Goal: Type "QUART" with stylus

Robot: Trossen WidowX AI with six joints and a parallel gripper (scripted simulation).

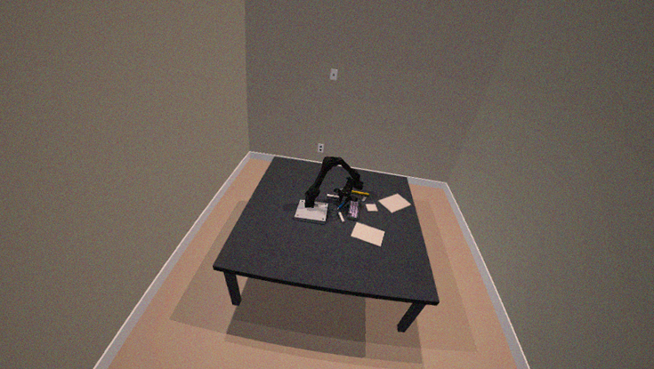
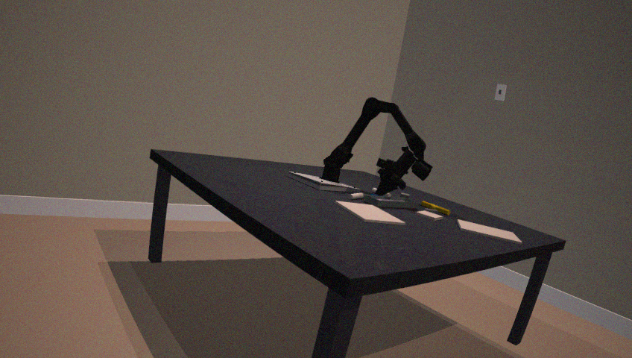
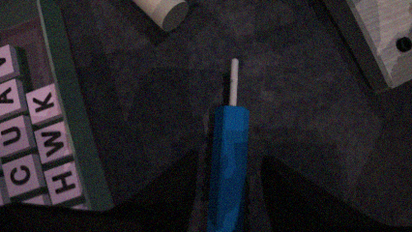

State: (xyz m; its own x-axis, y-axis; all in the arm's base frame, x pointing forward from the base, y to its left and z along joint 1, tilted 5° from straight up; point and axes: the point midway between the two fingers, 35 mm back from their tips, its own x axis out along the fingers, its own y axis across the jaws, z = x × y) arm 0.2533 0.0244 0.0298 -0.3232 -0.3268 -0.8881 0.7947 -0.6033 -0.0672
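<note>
Right now the white block is 24 cm ahead of my gripper tip and 1 cm below it. The rest, counted from my gripper tip: blue stylus: 1 cm to the right, 1 cm below, 1 cm behind; then yellow cylinder: 18 cm ahead, 17 cm to the left, 1 cm below; then grey stylus tip: 4 cm to the right, 3 cm behind, 1 cm below.
</note>
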